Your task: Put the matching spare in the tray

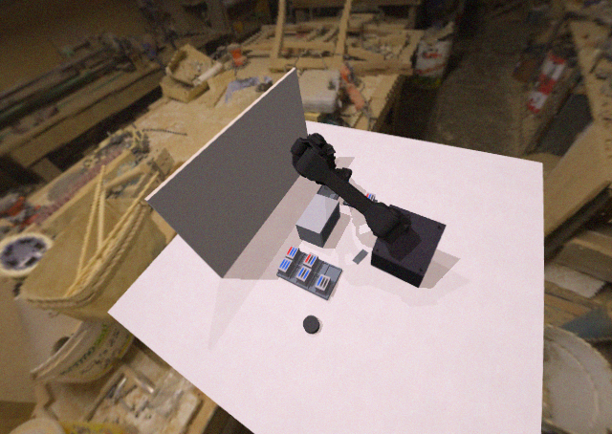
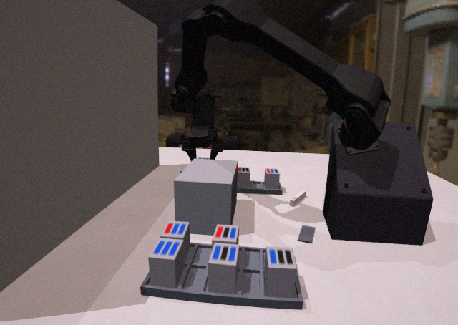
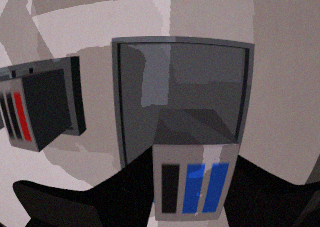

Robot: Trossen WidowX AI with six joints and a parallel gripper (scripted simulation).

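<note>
Now: gripper tip 140 mm past the small holder, 40 mm to the right of it and 20 mm above it. From my gripper tip the other things lie so: grey mounted unit 20 mm behind, 210 mm to the left, 20 mm above; grey wall panel 210 mm ahead, 170 mm to the left, 190 mm above; black disc 120 mm behind, 560 mm to the left, 20 mm below.
</note>
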